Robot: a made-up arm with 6 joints. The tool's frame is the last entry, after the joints. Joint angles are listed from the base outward. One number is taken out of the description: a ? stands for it. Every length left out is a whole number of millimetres.
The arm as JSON. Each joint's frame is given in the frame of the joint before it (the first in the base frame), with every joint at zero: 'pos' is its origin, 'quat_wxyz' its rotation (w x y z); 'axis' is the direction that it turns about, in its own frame. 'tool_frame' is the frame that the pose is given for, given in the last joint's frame.
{
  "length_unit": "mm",
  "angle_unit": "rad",
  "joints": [
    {
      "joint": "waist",
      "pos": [
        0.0,
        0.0,
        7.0
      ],
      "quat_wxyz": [
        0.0,
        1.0,
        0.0,
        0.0
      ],
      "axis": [
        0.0,
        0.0,
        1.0
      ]
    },
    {
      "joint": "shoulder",
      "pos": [
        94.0,
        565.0,
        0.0
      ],
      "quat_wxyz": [
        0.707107,
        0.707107,
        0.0,
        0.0
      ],
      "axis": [
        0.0,
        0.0,
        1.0
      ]
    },
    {
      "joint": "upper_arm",
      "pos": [
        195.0,
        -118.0,
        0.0
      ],
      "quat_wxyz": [
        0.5,
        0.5,
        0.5,
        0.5
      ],
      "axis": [
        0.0,
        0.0,
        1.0
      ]
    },
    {
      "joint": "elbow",
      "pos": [
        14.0,
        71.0,
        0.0
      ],
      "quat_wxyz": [
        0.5,
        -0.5,
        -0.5,
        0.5
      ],
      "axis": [
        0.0,
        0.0,
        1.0
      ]
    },
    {
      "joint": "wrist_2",
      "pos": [
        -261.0,
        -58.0,
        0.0
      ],
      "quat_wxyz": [
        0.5,
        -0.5,
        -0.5,
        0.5
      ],
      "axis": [
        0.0,
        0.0,
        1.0
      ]
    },
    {
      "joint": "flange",
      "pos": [
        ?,
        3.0,
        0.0
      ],
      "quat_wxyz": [
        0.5,
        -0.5,
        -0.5,
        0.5
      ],
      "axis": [
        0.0,
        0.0,
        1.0
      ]
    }
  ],
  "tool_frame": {
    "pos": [
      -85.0,
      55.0,
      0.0
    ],
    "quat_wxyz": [
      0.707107,
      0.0,
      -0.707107,
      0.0
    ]
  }
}
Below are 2 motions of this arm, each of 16 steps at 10 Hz.
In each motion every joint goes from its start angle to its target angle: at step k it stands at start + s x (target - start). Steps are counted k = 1, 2, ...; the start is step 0. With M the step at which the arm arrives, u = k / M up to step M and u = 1 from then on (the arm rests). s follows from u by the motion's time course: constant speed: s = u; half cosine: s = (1 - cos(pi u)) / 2; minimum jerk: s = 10 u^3 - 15 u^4 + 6 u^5.
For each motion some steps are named. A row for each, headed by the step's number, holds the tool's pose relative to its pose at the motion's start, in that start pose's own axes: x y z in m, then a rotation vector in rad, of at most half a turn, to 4 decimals.
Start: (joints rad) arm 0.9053 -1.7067 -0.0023 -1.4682 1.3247 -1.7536
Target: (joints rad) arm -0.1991 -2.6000 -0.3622 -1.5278 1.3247 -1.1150
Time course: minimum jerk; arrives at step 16
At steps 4, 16:
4: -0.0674 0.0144 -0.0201 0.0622 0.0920 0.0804
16: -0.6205 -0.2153 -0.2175 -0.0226 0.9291 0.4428

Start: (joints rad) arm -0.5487 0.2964 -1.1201 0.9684 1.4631 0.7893
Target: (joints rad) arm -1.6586 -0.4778 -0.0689 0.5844 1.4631 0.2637
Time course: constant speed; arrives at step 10
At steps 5, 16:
5: 0.2889 -0.0389 0.1113 -0.3745 -0.4854 0.6478
16: 0.5365 -0.0699 0.0708 -0.1528 -1.2526 0.9702

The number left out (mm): -80.0
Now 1 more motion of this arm.
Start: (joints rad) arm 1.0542 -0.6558 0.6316 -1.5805 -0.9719 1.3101
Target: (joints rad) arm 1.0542 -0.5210 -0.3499 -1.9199 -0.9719 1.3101
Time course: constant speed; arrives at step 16
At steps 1, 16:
1: -0.0080 -0.0018 0.0026 0.0182 -0.0345 0.0544
16: -0.0564 -0.0691 0.0065 0.2948 -0.4058 0.9205

